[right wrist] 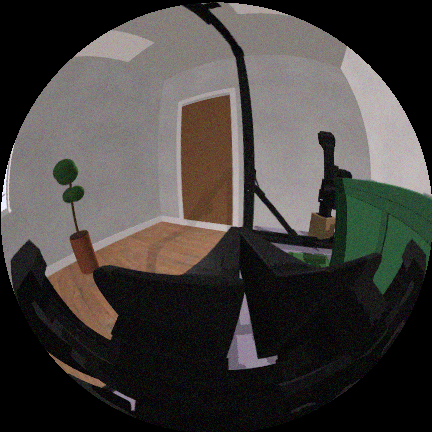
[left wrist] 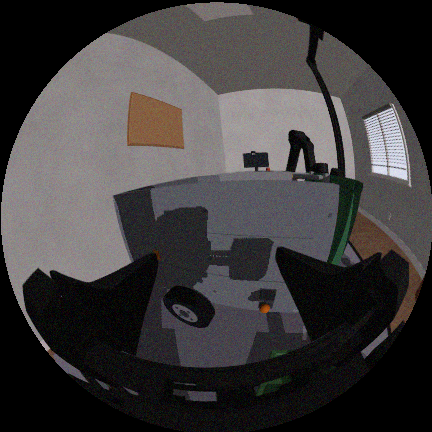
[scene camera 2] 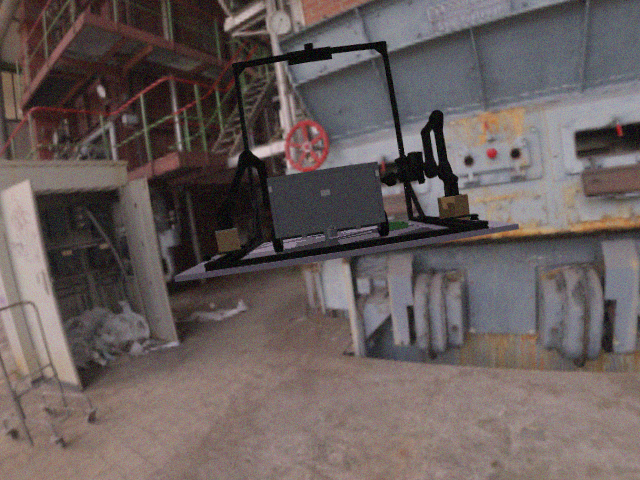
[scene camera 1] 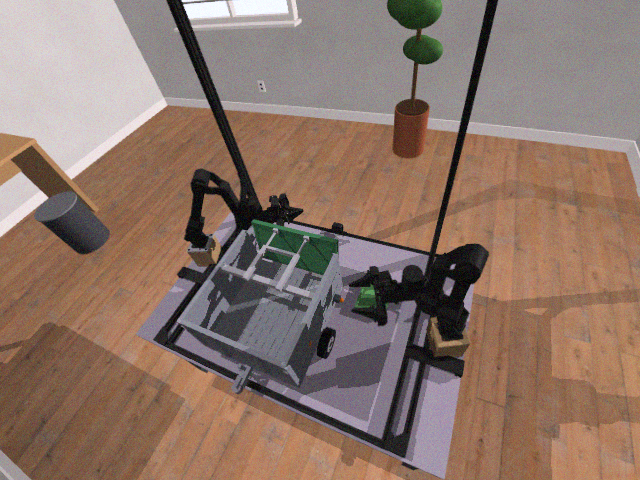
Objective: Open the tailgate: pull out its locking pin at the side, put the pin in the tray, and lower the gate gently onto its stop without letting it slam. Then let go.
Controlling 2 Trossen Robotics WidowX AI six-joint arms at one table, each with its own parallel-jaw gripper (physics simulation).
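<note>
The green tailgate stands upright at the far end of the grey trailer. The locking pin's orange knob sticks out low on the trailer's side, near the gate end. The green tray lies on the table beside it, partly hidden under the left gripper. My left gripper is open and empty, facing that side with a gap. My right gripper is shut and empty, beyond the gate.
A black wheel sits on the pin side of the trailer. The drawbar points to the near edge. Pale bars cross the trailer's top. A black frame post rises behind the left arm.
</note>
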